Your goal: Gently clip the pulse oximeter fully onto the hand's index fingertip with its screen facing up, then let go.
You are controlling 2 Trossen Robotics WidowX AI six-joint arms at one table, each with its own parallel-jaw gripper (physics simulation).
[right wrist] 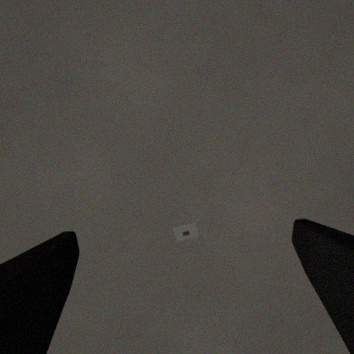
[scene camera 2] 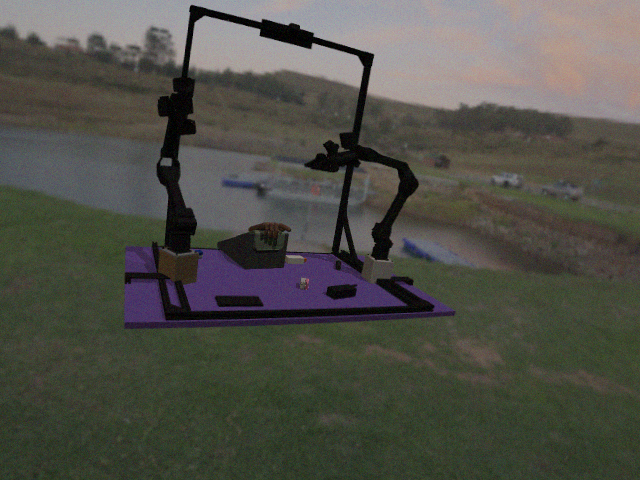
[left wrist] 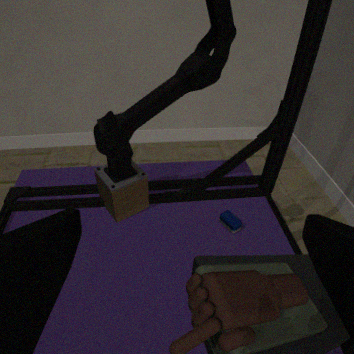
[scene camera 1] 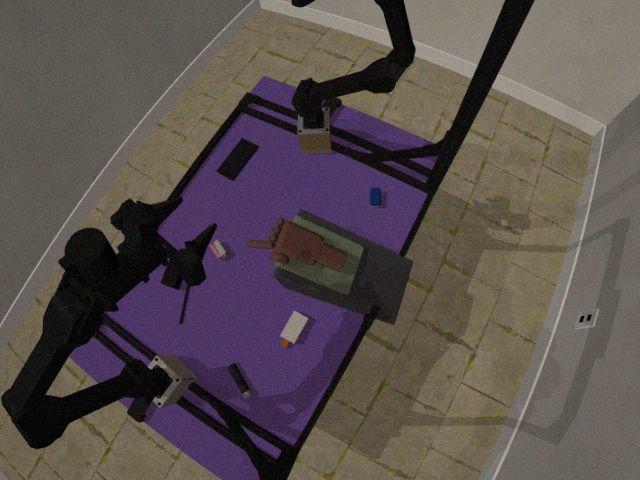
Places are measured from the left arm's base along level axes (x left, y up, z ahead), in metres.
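Where they show: left gripper, between the fingertips: (scene camera 2: pixel 307 166) (left wrist: pixel 194 223) (scene camera 1: pixel 198 211); right gripper, between the fingertips: (right wrist: pixel 186 236) (scene camera 2: pixel 185 105); left arm's base, origin of its link: (scene camera 2: pixel 379 257) (scene camera 1: pixel 157 381); right arm's base, origin of its link: (scene camera 2: pixel 179 250) (left wrist: pixel 120 171) (scene camera 1: pixel 313 120).
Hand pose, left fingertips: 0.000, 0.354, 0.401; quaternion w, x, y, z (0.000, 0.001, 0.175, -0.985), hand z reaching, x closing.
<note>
Each offset is from my left fingertips to the centre of the thing, as dx, dy, dz. "spot": to the spot under its first point. Level surfaces: height alone.
The pulse oximeter, which looks like the small white and pink block @[+0.140, -0.443, -0.021] (scene camera 1: pixel 218 250) (scene camera 2: pixel 304 283), lies on the purple table top @[dy -0.459] (scene camera 1: pixel 206 330) (scene camera 2: pixel 206 289). It is apart from the brown hand (scene camera 1: pixel 305 245) (scene camera 2: pixel 269 227) (left wrist: pixel 240 300), whose index finger (scene camera 1: pixel 259 243) (left wrist: pixel 195 336) sticks out bare beyond the curled fingers. My left gripper (scene camera 1: pixel 197 211) (scene camera 2: pixel 315 156) (left wrist: pixel 194 223) is open and empty, high above the table; its fingers frame the view in the left wrist view. My right gripper (right wrist: pixel 186 236) is open and empty, raised high and facing a wall. The oximeter's screen is too small to make out.
The hand rests on a green pad @[spot: -0.233, -0.358, +0.137] (scene camera 1: pixel 351 273) on a dark wedge (scene camera 1: pixel 385 279) (scene camera 2: pixel 248 258). Around lie a blue block @[-0.148, -0.443, +0.390] (scene camera 1: pixel 375 196) (left wrist: pixel 231 220), a black slab @[+0.312, -0.455, +0.255] (scene camera 1: pixel 237 159) (scene camera 2: pixel 238 301), a white box @[-0.187, -0.445, -0.072] (scene camera 1: pixel 295 326), a dark cylinder @[-0.154, -0.446, -0.274] (scene camera 1: pixel 239 379) and a black case @[+0.212, -0.442, -0.152] (scene camera 2: pixel 341 291).
</note>
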